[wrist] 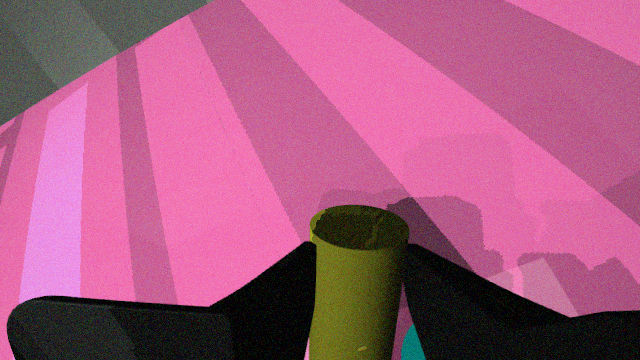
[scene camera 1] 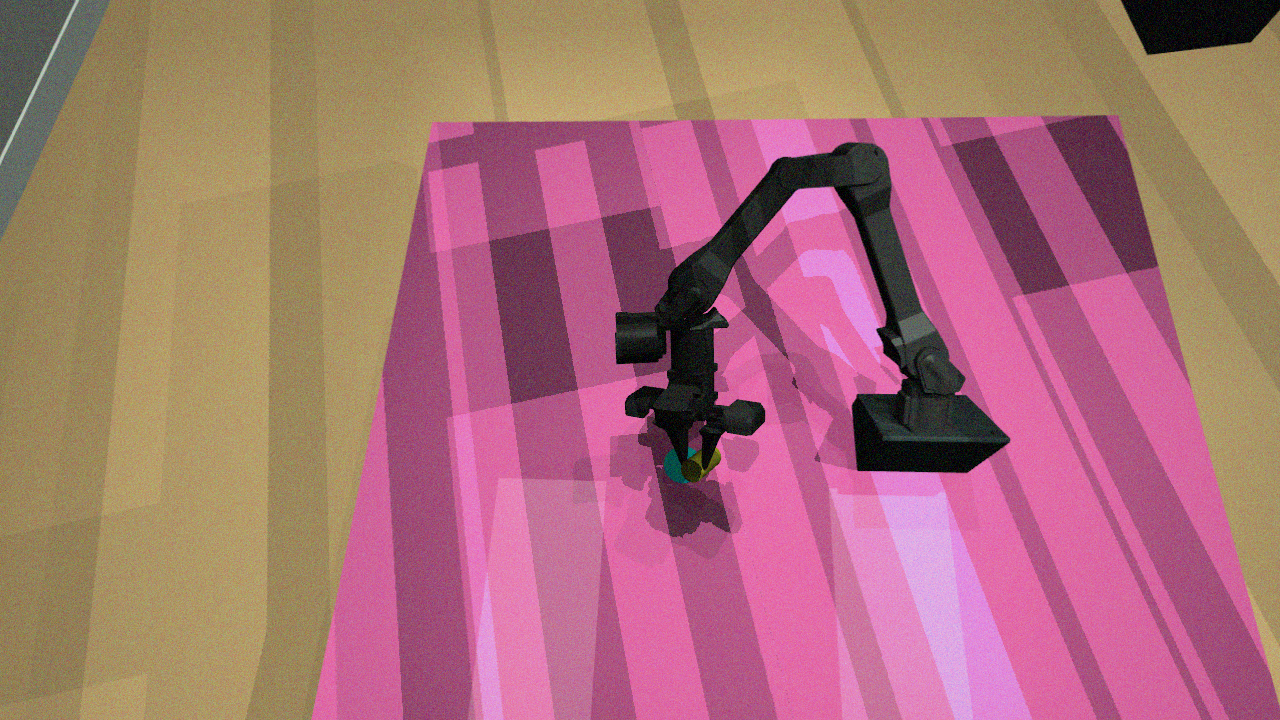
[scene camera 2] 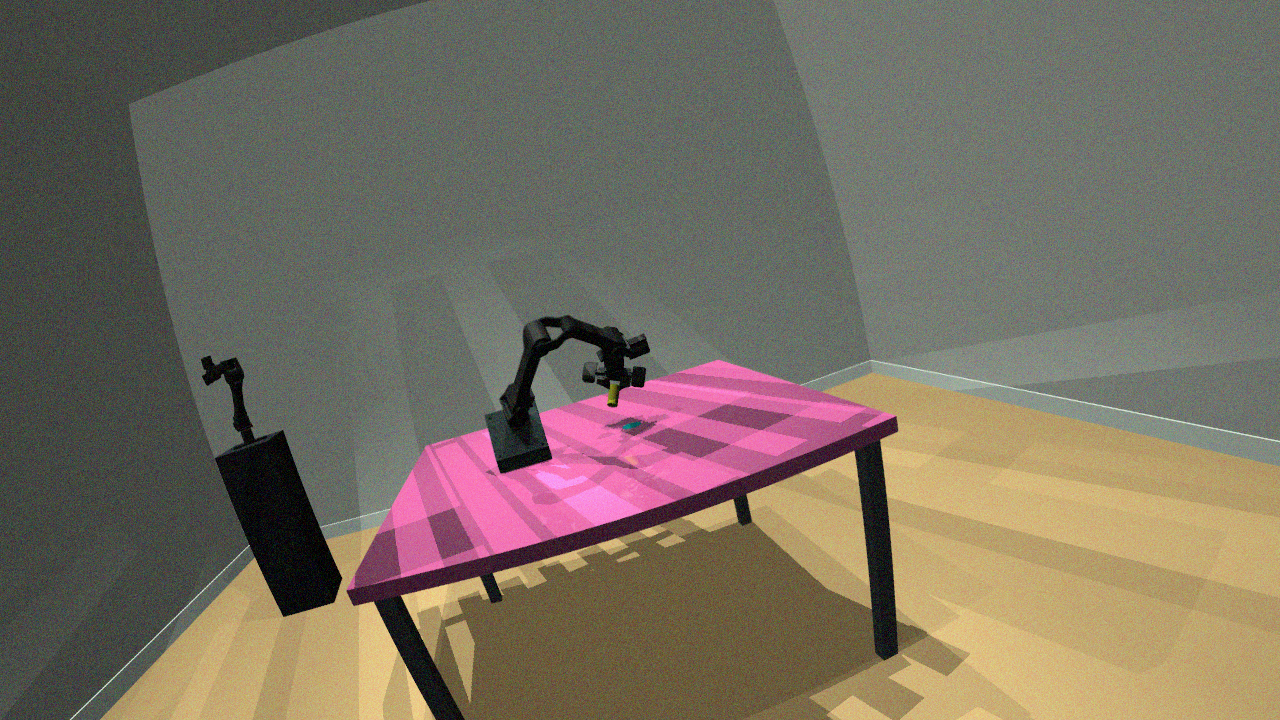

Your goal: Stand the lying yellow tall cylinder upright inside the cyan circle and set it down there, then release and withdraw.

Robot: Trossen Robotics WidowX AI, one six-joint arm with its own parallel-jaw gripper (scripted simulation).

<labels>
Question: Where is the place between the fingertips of the gripper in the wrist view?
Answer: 359, 255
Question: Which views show the gripper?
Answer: The wrist view, scene camera 1 and scene camera 2: all of them.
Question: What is the gripper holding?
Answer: A yellow tall cylinder.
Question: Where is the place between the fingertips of the gripper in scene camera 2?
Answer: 614, 388
</labels>
